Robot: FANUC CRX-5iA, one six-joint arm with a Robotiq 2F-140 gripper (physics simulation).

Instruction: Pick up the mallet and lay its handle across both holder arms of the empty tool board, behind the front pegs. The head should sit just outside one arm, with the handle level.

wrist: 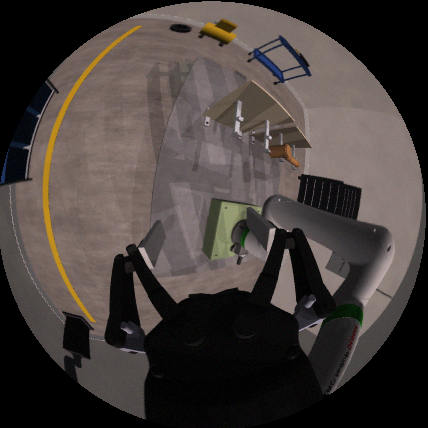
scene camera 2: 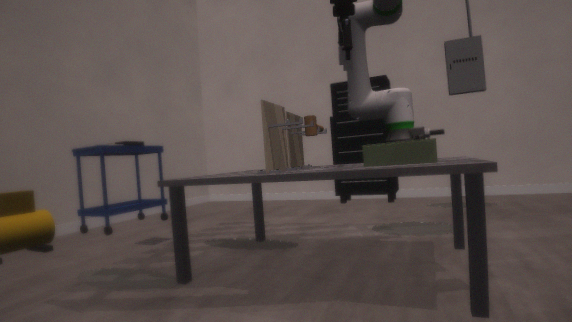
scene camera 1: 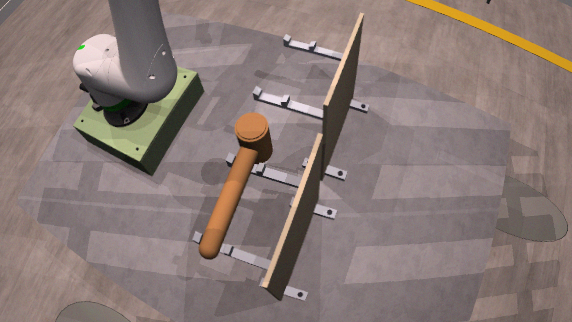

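Pixels of known places: gripper, fingertip midpoint: (wrist: pixel 204 222) (scene camera 2: pixel 345 67); arm's base, origin of the base link: (wrist: pixel 241 231) (scene camera 2: pixel 401 142) (scene camera 1: pixel 126 104).
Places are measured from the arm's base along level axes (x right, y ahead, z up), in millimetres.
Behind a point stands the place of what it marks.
The orange-brown mallet (scene camera 1: pixel 229 200) @(x 148, y 463, z 142 mm) (scene camera 2: pixel 311 126) (wrist: pixel 281 151) @(x -13, y 426, z 153 mm) has its handle across both arms of the lower board (scene camera 1: pixel 296 222) @(x 139, y 588, z 158 mm) in scene camera 1, between the end pegs and inner pegs. Its head sits just outside one arm, toward the empty tool board (scene camera 1: pixel 342 95) @(x -159, y 558, z 112 mm) (scene camera 2: pixel 272 137) @(x -228, y 546, z 67 mm) (wrist: pixel 225 108) @(x -261, y 544, z 34 mm). The empty board's two holder arms, the first arm (scene camera 1: pixel 327 52) @(x -256, y 487, z 121 mm) (wrist: pixel 238 129) @(x -246, y 411, z 122 mm) and the second arm (scene camera 1: pixel 305 108) @(x -91, y 503, z 121 mm) (wrist: pixel 267 142) @(x -84, y 437, z 123 mm), stick out with upright pegs and carry nothing. My gripper (scene camera 2: pixel 348 56) @(x -398, y 142, z 280 mm) (wrist: pixel 204 222) @(x -398, y 142, z 280 mm) is open and empty, high above the table and away from the mallet. Its fingers do not show in scene camera 1.
The arm stands on a green base block (scene camera 1: pixel 172 112) @(x -35, y 149, z -14 mm) (scene camera 2: pixel 400 152) @(x -167, y -7, z -46 mm) (wrist: pixel 218 230) @(x -153, y 12, z -1 mm) on the table (scene camera 2: pixel 330 173) @(x -450, y 213, z -101 mm). Both boards stand upright, side by side. A dark drawer cabinet (scene camera 2: pixel 345 145) (wrist: pixel 327 195) stands behind the table. A blue cart (scene camera 2: pixel 117 150) (wrist: pixel 268 64) stands farther off.
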